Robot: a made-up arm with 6 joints. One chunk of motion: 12 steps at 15 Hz.
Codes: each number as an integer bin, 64 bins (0 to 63) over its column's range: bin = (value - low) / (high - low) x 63, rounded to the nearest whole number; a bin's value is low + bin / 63 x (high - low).
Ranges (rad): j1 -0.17..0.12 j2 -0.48..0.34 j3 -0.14..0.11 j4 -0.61..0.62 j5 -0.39..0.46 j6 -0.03..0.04
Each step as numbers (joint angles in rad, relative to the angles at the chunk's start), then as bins.
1 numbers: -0.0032 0.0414 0.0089 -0.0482 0.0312 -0.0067
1 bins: 36 40 38 29 31 21
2 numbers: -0.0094 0.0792 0.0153 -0.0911 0.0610 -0.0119
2 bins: 35 43 39 27 33 16
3 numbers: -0.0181 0.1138 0.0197 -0.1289 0.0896 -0.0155
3 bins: 33 46 40 25 36 13
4 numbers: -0.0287 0.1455 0.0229 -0.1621 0.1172 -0.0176
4 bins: 31 48 41 23 38 11
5 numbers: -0.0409 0.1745 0.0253 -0.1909 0.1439 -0.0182
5 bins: 28 50 42 21 40 11
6 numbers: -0.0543 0.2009 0.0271 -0.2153 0.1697 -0.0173
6 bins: 25 52 42 20 41 11
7 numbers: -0.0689 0.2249 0.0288 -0.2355 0.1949 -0.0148
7 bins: 22 54 43 19 43 14
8 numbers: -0.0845 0.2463 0.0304 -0.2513 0.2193 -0.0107
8 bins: 19 56 43 18 45 17
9 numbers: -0.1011 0.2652 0.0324 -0.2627 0.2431 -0.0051
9 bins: 15 57 43 18 47 22
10 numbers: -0.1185 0.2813 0.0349 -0.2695 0.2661 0.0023
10 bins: 11 58 44 17 49 29
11 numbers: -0.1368 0.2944 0.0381 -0.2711 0.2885 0.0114
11 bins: 7 59 45 17 50 37
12 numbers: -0.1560 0.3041 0.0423 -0.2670 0.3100 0.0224
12 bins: 3 60 46 18 52 47
